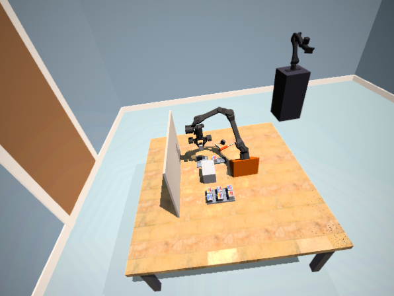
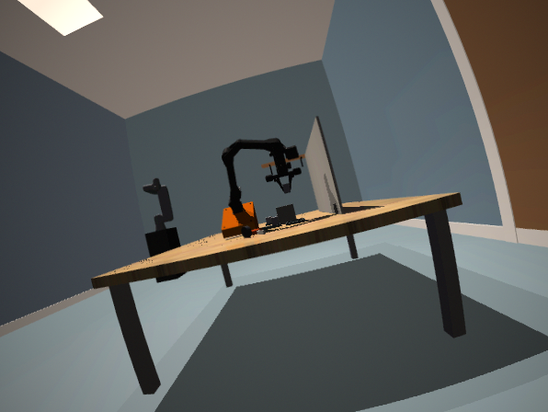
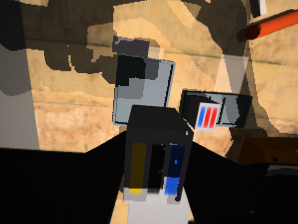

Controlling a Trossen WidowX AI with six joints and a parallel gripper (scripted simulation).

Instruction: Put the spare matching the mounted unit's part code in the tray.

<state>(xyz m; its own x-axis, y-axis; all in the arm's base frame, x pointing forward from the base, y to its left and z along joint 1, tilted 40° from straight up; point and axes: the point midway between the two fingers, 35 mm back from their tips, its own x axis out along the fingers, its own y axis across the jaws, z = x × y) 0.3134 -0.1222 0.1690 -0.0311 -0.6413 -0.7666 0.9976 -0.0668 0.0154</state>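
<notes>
My gripper tip is 1 cm short of the grey tray and 17 cm above it. Also, from my gripper tip: mounted unit (2 cm behind, 18 cm to the left, 12 cm below); white panel (22 cm ahead, 16 cm to the left, 5 cm above).
</notes>
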